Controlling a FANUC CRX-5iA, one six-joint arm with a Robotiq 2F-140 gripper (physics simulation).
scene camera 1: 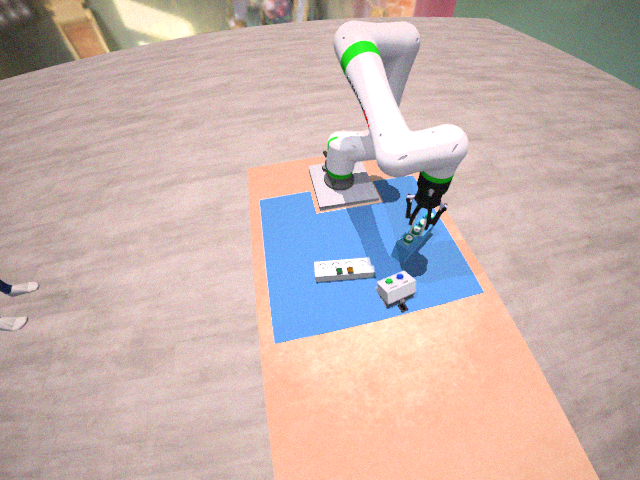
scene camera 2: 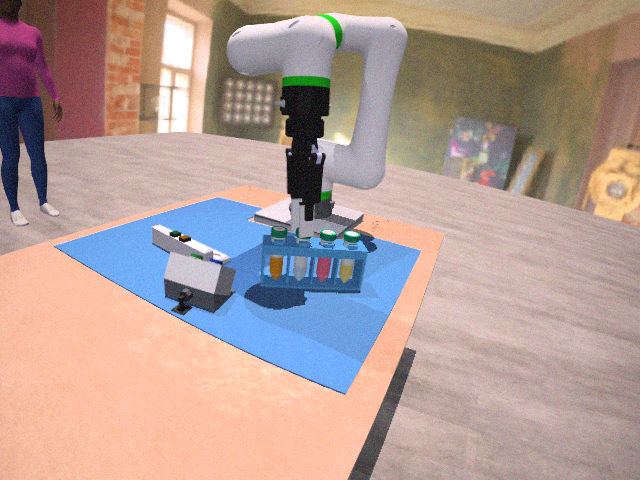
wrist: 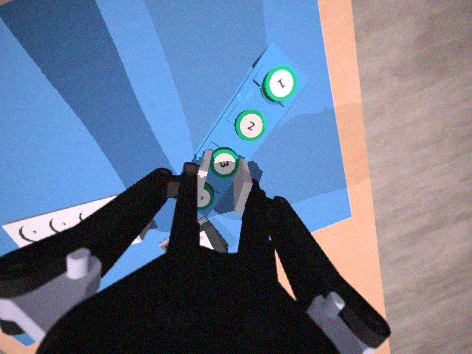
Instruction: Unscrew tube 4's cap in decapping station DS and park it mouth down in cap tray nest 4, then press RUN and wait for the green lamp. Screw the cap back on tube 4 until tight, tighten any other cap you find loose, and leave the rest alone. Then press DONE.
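Where they show: gripper, fingertip midpoint: (scene camera 1: pixel 416 231) (scene camera 2: pixel 301 233) (wrist: pixel 223 166); arm's base, origin of the base link: (scene camera 1: pixel 339 179).
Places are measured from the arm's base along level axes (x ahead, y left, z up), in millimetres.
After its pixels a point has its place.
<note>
The blue decapping rack (scene camera 1: pixel 408 252) @[x 512, y 81, z 60 mm] (scene camera 2: pixel 361 247) @[x 399, y 260, z 67 mm] (wrist: pixel 244 100) @[x 398, y 197, z 67 mm] holds several tubes with green-rimmed numbered caps. My gripper (scene camera 1: pixel 421 223) @[x 452, y 140, z 86 mm] (scene camera 2: pixel 305 226) @[x 452, y 140, z 86 mm] (wrist: pixel 223 166) @[x 452, y 140, z 86 mm] points straight down and is shut on cap 3 (wrist: pixel 224 163) @[x 447, y 143, z 95 mm], which sits on its tube in the rack. Cap 4 (scene camera 1: pixel 408 238) @[x 474, y 92, z 93 mm] (scene camera 2: pixel 279 232) @[x 487, y 104, z 91 mm] (wrist: pixel 205 197) @[x 474, y 102, z 93 mm] sits on the end tube beside it, partly hidden behind my left finger in the wrist view. Caps 2 (wrist: pixel 250 124) @[x 422, y 189, z 93 mm] (scene camera 2: pixel 328 235) @[x 439, y 194, z 91 mm] and 1 (wrist: pixel 281 83) @[x 400, y 235, z 93 mm] (scene camera 2: pixel 351 236) @[x 416, y 237, z 93 mm] sit on their tubes. The white cap tray (scene camera 1: pixel 330 270) @[x 468, y -207, z 17 mm] (scene camera 2: pixel 165 234) @[x 489, y -206, z 15 mm] (wrist: pixel 46 228) @[x 433, y -197, z -17 mm] lies to the left of the rack.
A grey button box (scene camera 1: pixel 395 291) @[x 630, y -30, z 47 mm] (scene camera 2: pixel 198 281) @[x 641, y 17, z 22 mm] with a green button (scene camera 1: pixel 389 281) @[x 588, y -31, z 43 mm] and a blue button (scene camera 1: pixel 399 276) @[x 582, y 11, z 43 mm] stands in front of the rack. All rest on a blue mat (scene camera 1: pixel 310 310) @[x 575, y -318, z -28 mm] (scene camera 2: pixel 310 335) @[x 620, y 236, z -28 mm]. The arm's base plate (scene camera 1: pixel 343 193) @[x 93, y -12, z -4 mm] is behind.
</note>
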